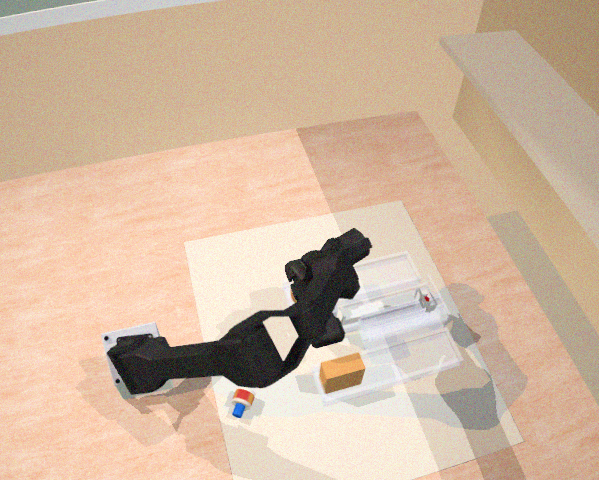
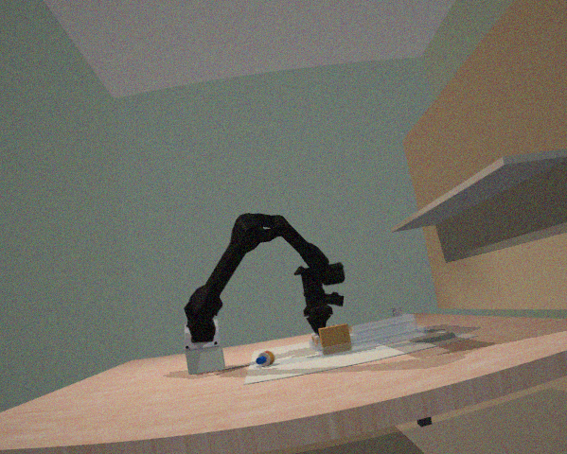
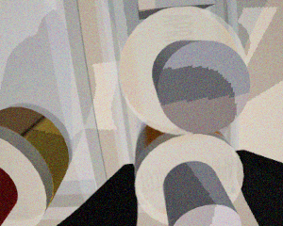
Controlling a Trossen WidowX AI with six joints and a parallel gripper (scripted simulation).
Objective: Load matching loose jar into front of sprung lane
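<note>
The brown box lies 120 mm to the right of my gripper tip, 30 mm ahead of it and 10 mm above it. Round my gripper tip: red dot 230 mm ahead, 40 mm above, 20 mm to the right; then wall shelf 510 mm ahead, 340 mm above.
</note>
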